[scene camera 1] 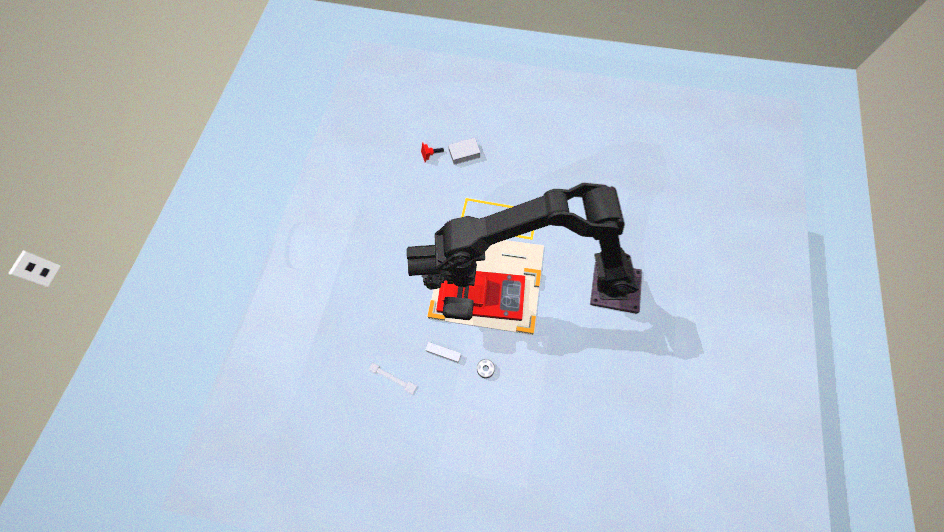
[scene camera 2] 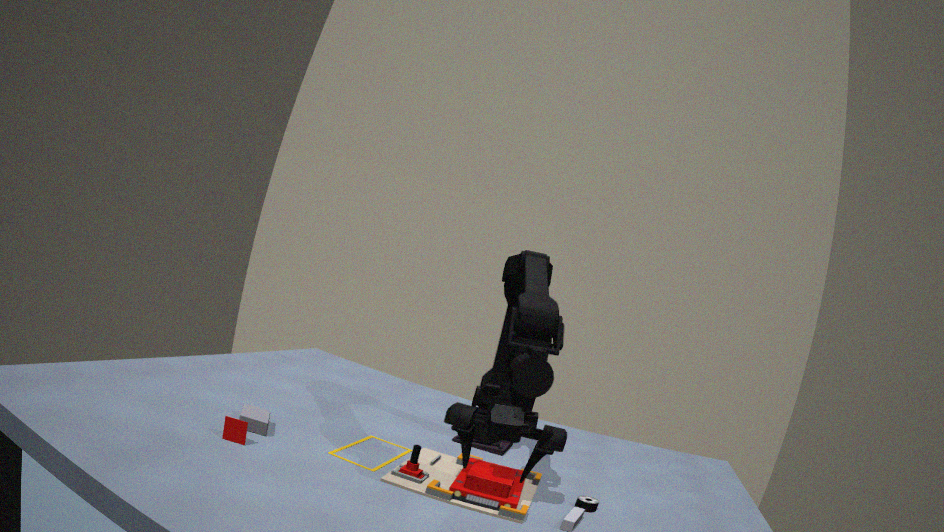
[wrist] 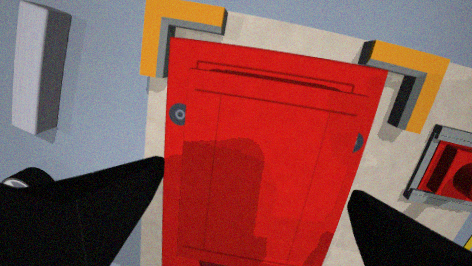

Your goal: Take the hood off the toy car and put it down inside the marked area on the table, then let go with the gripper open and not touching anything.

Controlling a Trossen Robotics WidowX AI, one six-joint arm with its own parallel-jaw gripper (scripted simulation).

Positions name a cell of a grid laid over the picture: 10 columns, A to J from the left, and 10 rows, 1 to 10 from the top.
Labels:
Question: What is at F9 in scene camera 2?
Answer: A red hood.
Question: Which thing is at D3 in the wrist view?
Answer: A red toy car.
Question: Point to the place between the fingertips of the gripper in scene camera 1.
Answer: E6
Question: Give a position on a red hood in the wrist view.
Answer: F7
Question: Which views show the gripper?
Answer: Scene camera 1, scene camera 2 and the wrist view: all of them.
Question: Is the gripper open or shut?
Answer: Open.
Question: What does the gripper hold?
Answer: Nothing.

